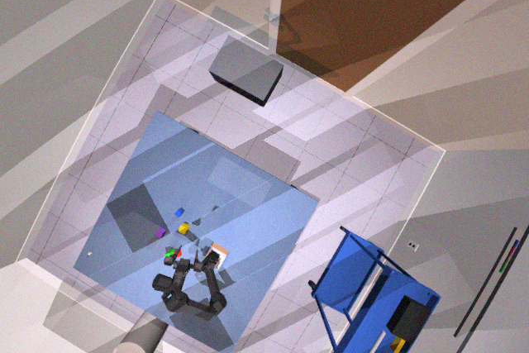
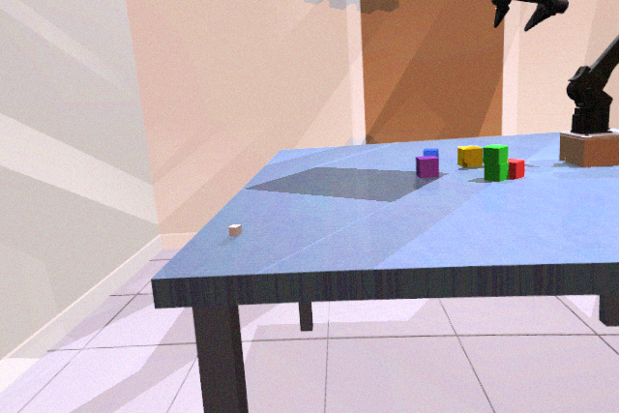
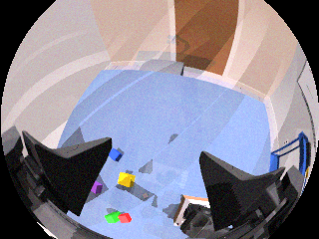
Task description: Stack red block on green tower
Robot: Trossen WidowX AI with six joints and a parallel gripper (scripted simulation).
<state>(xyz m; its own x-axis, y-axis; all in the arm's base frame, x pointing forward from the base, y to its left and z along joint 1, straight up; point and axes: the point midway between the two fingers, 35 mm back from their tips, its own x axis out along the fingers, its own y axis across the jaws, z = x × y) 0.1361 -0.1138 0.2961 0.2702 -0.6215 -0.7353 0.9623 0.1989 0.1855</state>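
Right now my gripper tip is 8 cm short of the red block, 28 cm to the right of it and 32 cm above it. The rest, counted from my gripper tip: blue block: 21 cm ahead, 3 cm to the left, 32 cm below; then purple block: 25 cm ahead, 21 cm to the left, 32 cm below; then yellow block: 12 cm ahead, 10 cm to the left, 32 cm below.
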